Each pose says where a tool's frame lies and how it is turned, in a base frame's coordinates. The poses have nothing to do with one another.
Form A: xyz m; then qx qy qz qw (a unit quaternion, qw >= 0).
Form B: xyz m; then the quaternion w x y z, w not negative. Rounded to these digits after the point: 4 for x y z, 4 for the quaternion.
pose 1, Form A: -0.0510 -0.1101 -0.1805 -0.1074 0.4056 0.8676 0.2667
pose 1, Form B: -0.0510 -0.1101 -0.1805 0.2667 -0.1074 0.4056 0.8676
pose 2, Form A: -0.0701 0.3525 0.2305 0.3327 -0.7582 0.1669 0.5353
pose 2, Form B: -0.0701 0.3525 0.2305 0.5353 0.3327 -0.7582 0.1669
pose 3, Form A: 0.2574 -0.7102 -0.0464 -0.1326 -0.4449 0.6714 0.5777
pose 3, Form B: 0.2574 -0.7102 -0.0464 0.5777 -0.1326 -0.4449 0.6714
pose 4, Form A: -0.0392 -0.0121 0.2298 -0.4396 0.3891 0.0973 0.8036
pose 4, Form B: -0.0392 -0.0121 0.2298 0.8036 -0.4396 0.3891 0.0973
